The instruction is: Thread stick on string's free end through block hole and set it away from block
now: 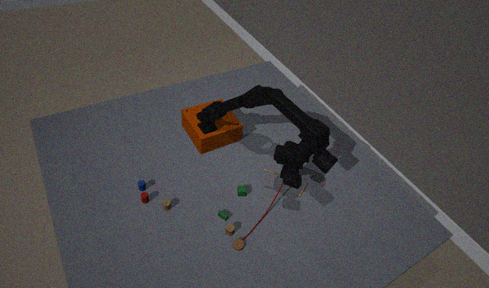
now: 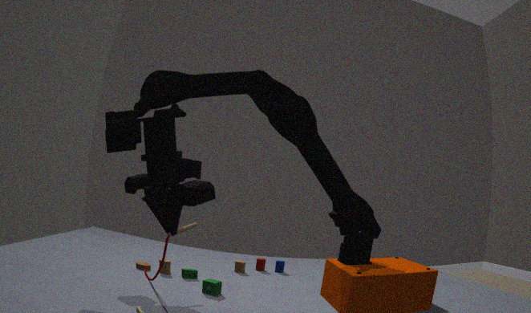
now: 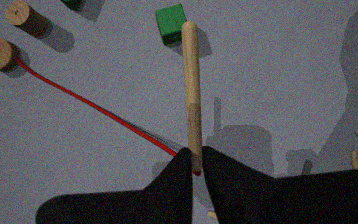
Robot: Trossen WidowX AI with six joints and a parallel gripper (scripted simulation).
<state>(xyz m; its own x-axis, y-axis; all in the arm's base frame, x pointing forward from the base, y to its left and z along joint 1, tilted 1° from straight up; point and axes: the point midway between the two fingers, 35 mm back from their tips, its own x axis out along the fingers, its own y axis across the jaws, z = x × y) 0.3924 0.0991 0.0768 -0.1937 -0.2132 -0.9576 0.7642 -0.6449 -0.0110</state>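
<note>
My gripper tip is now 30 mm short of the loose stick, 140 mm to the right of it and 130 mm above it. Also, from my gripper tip: round wooden button 100 mm ahead, 240 mm to the right, 130 mm below; then thin wooden stick 10 mm behind, 10 mm to the right, 10 mm above; then small green piece 90 mm behind, 210 mm to the left, 120 mm below.
</note>
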